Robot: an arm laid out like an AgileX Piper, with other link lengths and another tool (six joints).
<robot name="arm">
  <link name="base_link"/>
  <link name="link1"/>
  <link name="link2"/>
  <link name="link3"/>
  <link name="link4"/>
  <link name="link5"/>
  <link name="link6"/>
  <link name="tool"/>
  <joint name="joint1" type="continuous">
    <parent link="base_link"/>
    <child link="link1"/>
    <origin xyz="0 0 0.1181" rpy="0 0 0"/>
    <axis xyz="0 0 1"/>
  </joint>
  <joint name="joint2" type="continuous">
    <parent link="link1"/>
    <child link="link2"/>
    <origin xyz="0 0 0" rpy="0 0 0"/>
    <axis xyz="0 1 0"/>
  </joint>
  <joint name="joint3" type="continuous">
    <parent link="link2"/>
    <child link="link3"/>
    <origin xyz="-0.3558 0 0.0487" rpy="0 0 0"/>
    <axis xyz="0 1 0"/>
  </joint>
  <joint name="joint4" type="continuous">
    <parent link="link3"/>
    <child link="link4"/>
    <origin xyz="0.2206 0 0.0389" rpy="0 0 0"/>
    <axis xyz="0.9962 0 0.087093"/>
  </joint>
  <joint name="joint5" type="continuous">
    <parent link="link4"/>
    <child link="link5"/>
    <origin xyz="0 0 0" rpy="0 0 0"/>
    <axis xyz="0 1 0"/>
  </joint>
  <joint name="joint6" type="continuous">
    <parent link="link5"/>
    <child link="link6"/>
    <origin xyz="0.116 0 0.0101" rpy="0 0 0"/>
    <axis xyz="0.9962 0 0.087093"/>
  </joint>
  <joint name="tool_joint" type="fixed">
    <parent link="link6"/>
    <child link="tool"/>
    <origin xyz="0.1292 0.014 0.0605" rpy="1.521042 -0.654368 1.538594"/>
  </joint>
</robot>
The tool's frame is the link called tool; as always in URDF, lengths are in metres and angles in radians. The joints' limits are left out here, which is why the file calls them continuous.
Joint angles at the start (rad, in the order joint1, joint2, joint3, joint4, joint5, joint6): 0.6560 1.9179 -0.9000 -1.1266 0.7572 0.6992
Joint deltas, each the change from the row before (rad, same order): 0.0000 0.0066 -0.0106 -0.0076 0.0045 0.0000; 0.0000 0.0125 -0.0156 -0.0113 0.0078 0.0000; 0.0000 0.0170 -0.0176 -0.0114 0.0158 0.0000; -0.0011 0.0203 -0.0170 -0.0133 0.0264 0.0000; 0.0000 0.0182 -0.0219 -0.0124 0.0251 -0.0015; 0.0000 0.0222 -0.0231 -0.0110 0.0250 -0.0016; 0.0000 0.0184 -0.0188 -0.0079 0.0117 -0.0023; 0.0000 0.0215 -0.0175 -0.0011 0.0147 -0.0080
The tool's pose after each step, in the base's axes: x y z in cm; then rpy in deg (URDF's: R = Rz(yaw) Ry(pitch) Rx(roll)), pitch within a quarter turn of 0, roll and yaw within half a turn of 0. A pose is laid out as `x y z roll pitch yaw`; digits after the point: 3 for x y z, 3 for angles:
41.090 14.599 7.373 147.757 32.408 91.364
41.612 14.754 7.374 147.264 32.989 91.371
42.170 14.743 7.283 146.839 34.036 91.158
42.729 14.412 7.128 146.469 35.764 90.655
43.396 14.273 7.168 145.735 37.203 90.047
44.058 14.147 7.057 145.153 38.689 89.453
44.582 14.247 6.866 144.841 39.508 89.329
44.943 14.210 6.441 145.130 40.622 89.401

